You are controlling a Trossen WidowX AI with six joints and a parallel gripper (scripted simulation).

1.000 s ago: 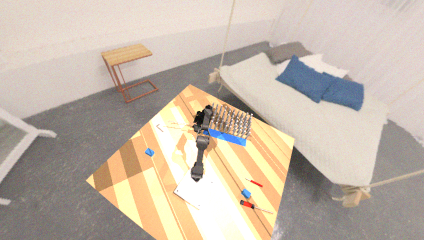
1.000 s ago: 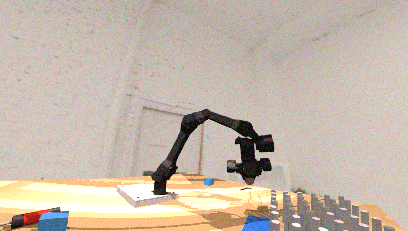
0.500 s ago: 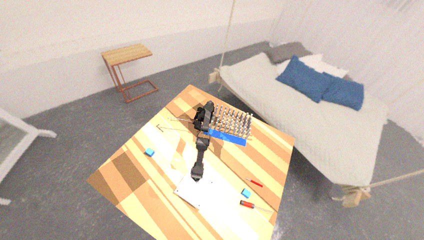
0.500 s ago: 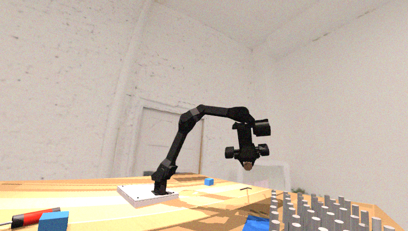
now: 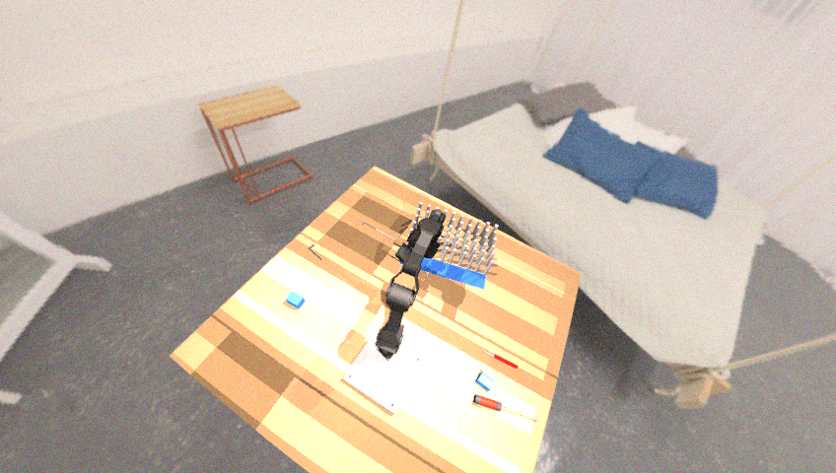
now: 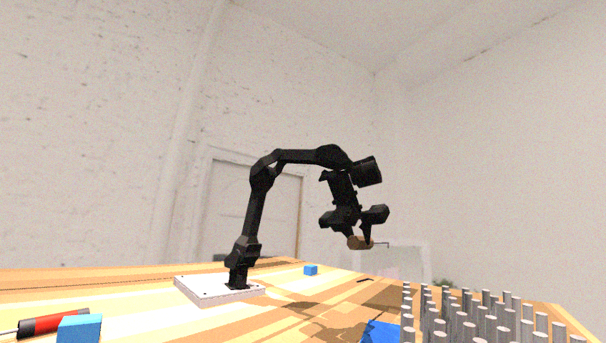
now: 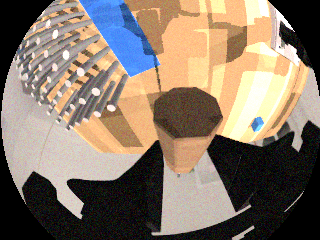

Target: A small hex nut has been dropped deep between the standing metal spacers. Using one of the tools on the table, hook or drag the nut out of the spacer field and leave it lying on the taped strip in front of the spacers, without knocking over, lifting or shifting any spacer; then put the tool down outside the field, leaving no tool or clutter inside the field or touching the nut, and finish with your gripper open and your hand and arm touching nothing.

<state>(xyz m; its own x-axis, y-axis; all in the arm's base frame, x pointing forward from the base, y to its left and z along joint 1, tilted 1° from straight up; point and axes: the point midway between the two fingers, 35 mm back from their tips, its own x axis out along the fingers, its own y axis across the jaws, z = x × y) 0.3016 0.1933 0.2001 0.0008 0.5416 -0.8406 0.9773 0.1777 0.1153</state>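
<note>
My gripper tip is 19 cm above the blue taped strip, 15 cm to the left of it and 15 cm short of it. The rest, counted from my gripper tip: wooden-handled tool: 10 cm to the left, 2 cm behind, 1 cm below.
</note>
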